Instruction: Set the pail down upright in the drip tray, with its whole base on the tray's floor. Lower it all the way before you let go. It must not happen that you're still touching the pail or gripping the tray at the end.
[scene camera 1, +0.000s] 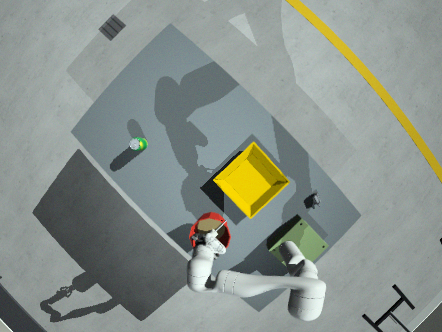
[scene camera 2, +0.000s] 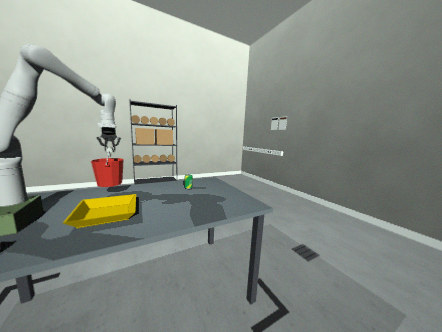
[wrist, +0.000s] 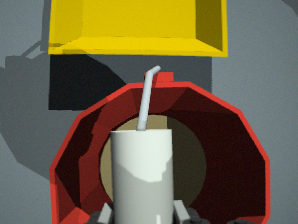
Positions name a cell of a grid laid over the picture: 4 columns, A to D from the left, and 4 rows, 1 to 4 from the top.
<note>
I see a yellow drip tray (scene camera 1: C3) and a red pail (scene camera 2: A3).
The yellow drip tray shows as well in scene camera 2 (scene camera 2: A3).
</note>
